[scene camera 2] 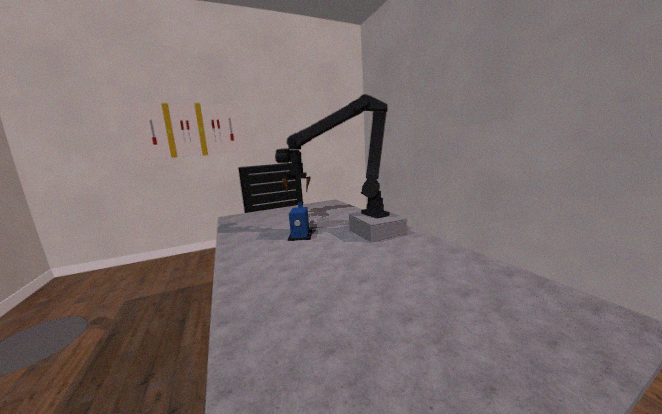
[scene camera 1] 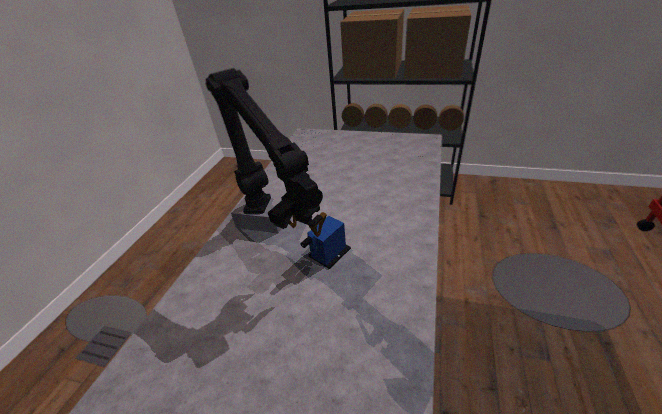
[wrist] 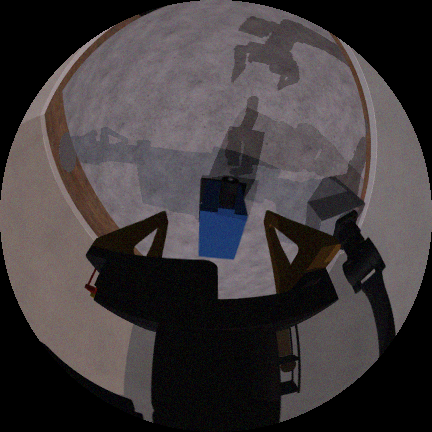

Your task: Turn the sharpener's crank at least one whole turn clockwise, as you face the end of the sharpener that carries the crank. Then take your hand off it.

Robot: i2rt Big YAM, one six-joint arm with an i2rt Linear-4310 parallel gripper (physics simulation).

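Pixels of known places: gripper, fingertip midpoint: (scene camera 2: 297, 192) (scene camera 1: 306, 231) (wrist: 215, 215); arm's base, link origin: (scene camera 2: 374, 214) (scene camera 1: 257, 205) (wrist: 342, 228).
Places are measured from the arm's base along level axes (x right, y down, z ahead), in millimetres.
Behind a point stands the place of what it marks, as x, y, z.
Observation:
The sharpener (scene camera 1: 327, 242) {238, -27, 329} (scene camera 2: 299, 230) {136, 37, 346} (wrist: 222, 234) {195, -47, 309} is a blue box standing upright on a black base on the grey table. Its crank knob (scene camera 1: 305, 242) {279, -65, 265} (wrist: 229, 192) {272, -67, 262} is black and sticks out from one end, to the left in the scene camera 1 view. In the scene camera 2 view, a small blue piece shows above the body, and the crank end faces away. My gripper (scene camera 1: 306, 230) {280, -116, 275} (scene camera 2: 297, 191) {280, -116, 275} (wrist: 215, 215) {280, -116, 275} is open and empty above the sharpener. In the wrist view its fingers stand at either side of the blue body, apart from the knob. The crank arm's exact angle is hard to tell.
The arm's grey base block (scene camera 1: 255, 222) {72, 35, 4} (scene camera 2: 377, 229) {-114, 28, 92} stands beside the sharpener on the table (scene camera 1: 390, 190) {-219, 81, 555} (scene camera 2: 350, 320) {-445, 81, 493}. A black slatted panel (scene camera 2: 243, 187) stands beyond the table's far end. A shelf rack (scene camera 1: 330, 60) with boxes stands by the wall.

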